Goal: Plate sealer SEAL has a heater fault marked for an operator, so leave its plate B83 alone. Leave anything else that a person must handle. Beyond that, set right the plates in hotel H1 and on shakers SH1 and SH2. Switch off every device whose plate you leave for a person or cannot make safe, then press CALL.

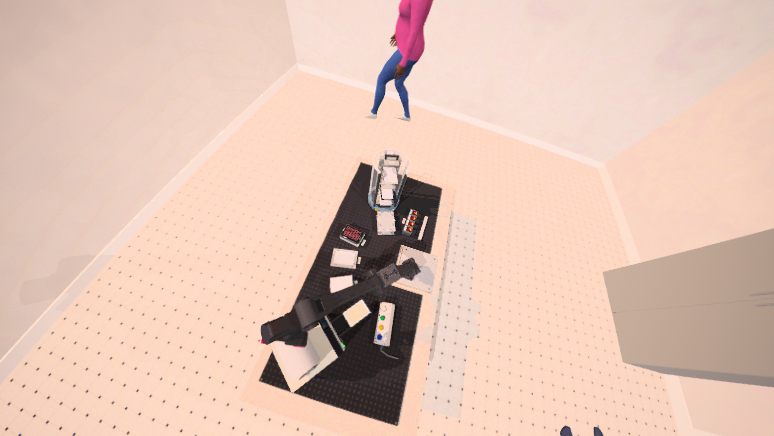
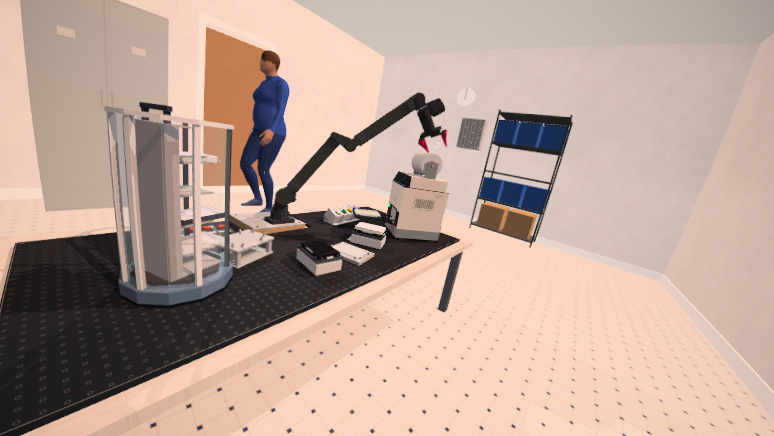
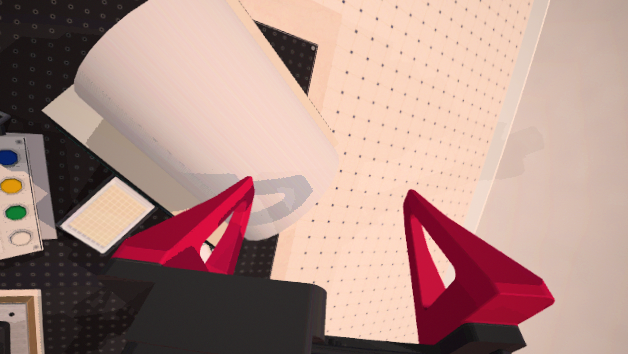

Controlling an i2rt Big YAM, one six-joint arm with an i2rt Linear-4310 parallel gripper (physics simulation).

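Pixels of known places: gripper, fingertip midpoint: (image 1: pixel 279 343) (image 2: pixel 437 149) (image 3: pixel 328 190); arm's base at its link origin: (image 2: pixel 279 221).
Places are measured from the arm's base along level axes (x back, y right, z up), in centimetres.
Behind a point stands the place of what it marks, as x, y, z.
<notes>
My gripper (image 1: pixel 281 343) @(-45.0, -56.3, 46.4) (image 2: pixel 435 147) @(-45.0, -56.3, 46.4) (image 3: pixel 328 190) @(-45.0, -56.3, 46.4) is open and empty, high above the white film roll (image 2: pixel 426 163) @(-43.4, -51.4, 38.6) (image 3: pixel 210 115) @(-37.7, -59.0, 44.0) on the plate sealer (image 1: pixel 327 346) @(-29.8, -53.6, 31.3) (image 2: pixel 414 208) @(-44.5, -47.0, 15.8). A pale yellow plate (image 1: pixel 356 313) @(-23.1, -36.4, 8.2) (image 2: pixel 367 213) @(-26.0, -33.2, 8.8) (image 3: pixel 110 214) @(-23.6, -36.8, 8.9) lies at the sealer's front. The button box (image 1: pixel 387 323) @(-4.7, -35.6, 6.4) (image 2: pixel 336 216) @(-11.1, -25.9, 3.4) (image 3: pixel 31 200) @(-9.4, -35.7, 3.5) has blue, yellow, green and white buttons. One shaker (image 2: pixel 318 263) @(-50.9, 14.4, 3.1) bears a dark plate (image 1: pixel 352 232) @(-44.5, 9.9, 4.9) (image 2: pixel 320 251) @(-47.3, 11.2, 5.2); another (image 2: pixel 368 241) @(-40.8, -20.2, 1.1) bears a white-topped plate (image 1: pixel 340 283) @(-38.2, -24.1, 6.6) (image 2: pixel 369 229) @(-39.8, -20.7, 6.4). The hotel (image 2: pixel 173 293) @(-45.8, 51.5, 2.1) holds plates on several levels. Labels are unreadable.
A low white nest (image 1: pixel 344 258) @(-43.0, -7.6, 0.7) (image 2: pixel 353 252) @(-46.0, -6.2, 0.7) lies between the shakers. A raised white stand (image 1: pixel 385 223) @(-25.6, 25.3, 4.4) (image 2: pixel 251 241) @(-28.5, 26.0, 4.4) is beside the hotel. A strip with several lit orange switches (image 1: pixel 412 221) @(-7.8, 33.9, 3.7) stands near the table edge. A person in pink (image 1: pixel 414 32) and one in blue (image 2: pixel 269 108) stand away from the table.
</notes>
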